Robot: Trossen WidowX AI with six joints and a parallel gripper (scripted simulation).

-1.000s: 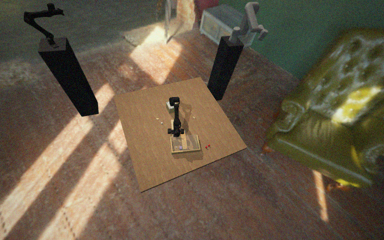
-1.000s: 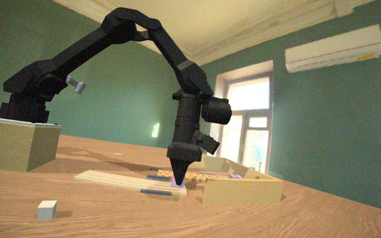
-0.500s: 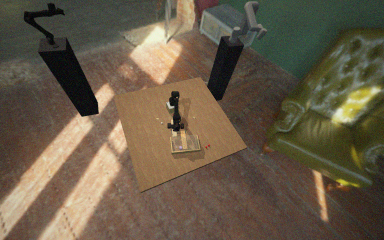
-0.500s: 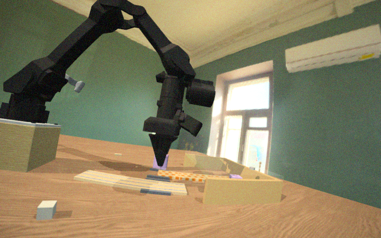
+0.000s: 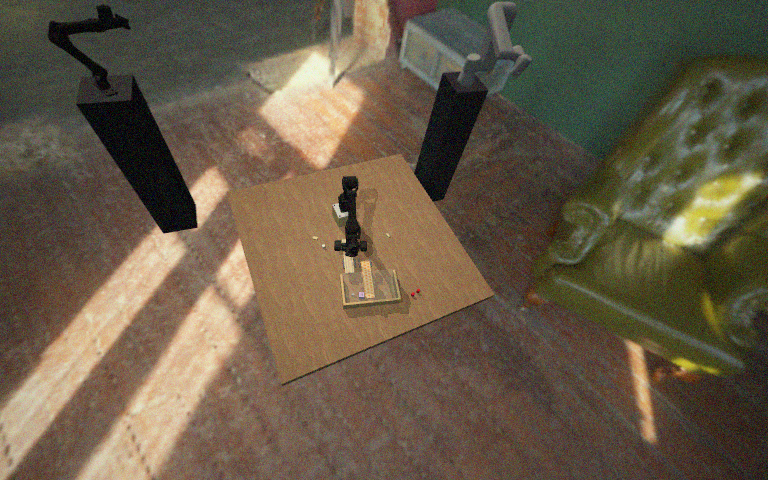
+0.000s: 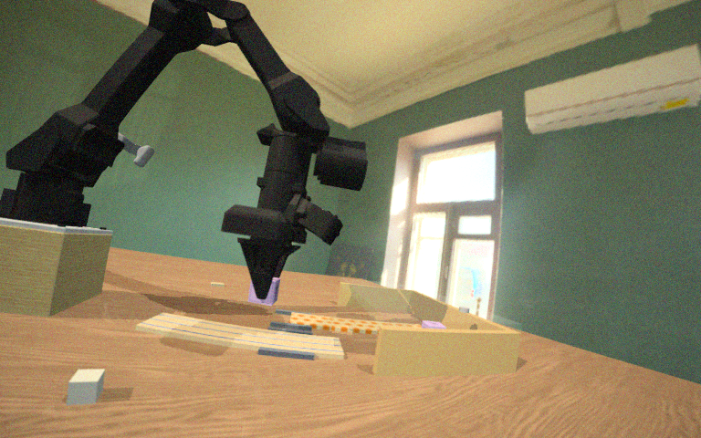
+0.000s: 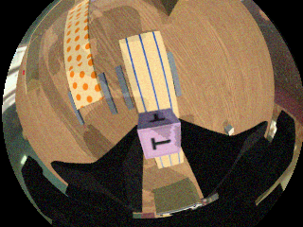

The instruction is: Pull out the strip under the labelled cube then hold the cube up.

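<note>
Right now the blue-lined strip is 50 mm below my gripper tip and 20 mm behind it. Also, from my gripper tip: small grey cube: 130 mm to the right, 120 mm behind, 50 mm below; then orange-dotted strip: 170 mm ahead, 60 mm to the left, 50 mm below.
</note>
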